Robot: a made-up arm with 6 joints.
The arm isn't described. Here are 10 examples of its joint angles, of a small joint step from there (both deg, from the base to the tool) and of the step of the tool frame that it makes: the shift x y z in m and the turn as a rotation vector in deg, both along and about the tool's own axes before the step.
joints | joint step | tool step
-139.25 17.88 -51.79 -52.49 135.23 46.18 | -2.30 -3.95 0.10 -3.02 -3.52 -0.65 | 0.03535 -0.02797 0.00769 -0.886 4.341 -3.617
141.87 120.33 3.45 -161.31 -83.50 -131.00 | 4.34 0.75 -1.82 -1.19 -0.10 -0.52 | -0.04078 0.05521 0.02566 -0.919 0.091 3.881
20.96 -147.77 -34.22 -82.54 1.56 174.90 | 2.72 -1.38 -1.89 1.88 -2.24 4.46 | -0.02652 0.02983 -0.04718 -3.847 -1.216 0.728
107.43 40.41 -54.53 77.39 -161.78 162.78 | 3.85 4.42 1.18 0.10 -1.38 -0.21 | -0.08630 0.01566 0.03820 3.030 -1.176 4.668
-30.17 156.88 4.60 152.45 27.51 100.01 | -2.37 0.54 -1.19 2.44 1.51 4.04 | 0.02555 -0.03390 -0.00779 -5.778 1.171 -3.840
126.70 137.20 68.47 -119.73 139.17 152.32 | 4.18 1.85 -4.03 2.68 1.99 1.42 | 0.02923 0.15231 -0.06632 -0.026 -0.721 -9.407
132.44 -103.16 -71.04 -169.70 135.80 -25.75 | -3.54 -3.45 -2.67 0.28 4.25 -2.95 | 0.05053 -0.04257 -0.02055 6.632 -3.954 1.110
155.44 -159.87 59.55 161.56 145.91 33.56 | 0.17 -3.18 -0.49 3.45 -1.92 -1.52 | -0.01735 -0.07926 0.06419 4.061 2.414 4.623
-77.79 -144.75 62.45 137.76 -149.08 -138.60 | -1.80 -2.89 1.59 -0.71 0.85 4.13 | 0.08136 0.12125 0.05619 -3.312 2.024 -4.151
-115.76 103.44 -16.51 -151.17 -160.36 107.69 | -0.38 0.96 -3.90 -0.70 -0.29 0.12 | -0.03053 0.07198 -0.01505 -0.249 -1.381 -4.521
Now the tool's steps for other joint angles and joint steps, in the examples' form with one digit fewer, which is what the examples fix.
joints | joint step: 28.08 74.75 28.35 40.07 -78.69 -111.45 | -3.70 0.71 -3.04 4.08 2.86 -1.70
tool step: 0.1334 0.0014 0.0448 0.74 -1.64 -1.03
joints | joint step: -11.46 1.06 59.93 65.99 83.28 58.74 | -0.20 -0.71 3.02 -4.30 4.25 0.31
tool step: 0.0133 -0.0593 -0.0509 -3.36 0.76 -7.23
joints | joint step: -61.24 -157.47 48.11 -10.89 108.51 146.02 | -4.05 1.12 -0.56 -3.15 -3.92 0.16
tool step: -0.0878 -0.0797 0.0489 1.56 -2.17 8.16
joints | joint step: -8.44 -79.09 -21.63 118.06 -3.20 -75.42 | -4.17 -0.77 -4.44 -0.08 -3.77 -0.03
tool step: -0.0055 0.0957 -0.0226 -3.71 4.94 -2.98
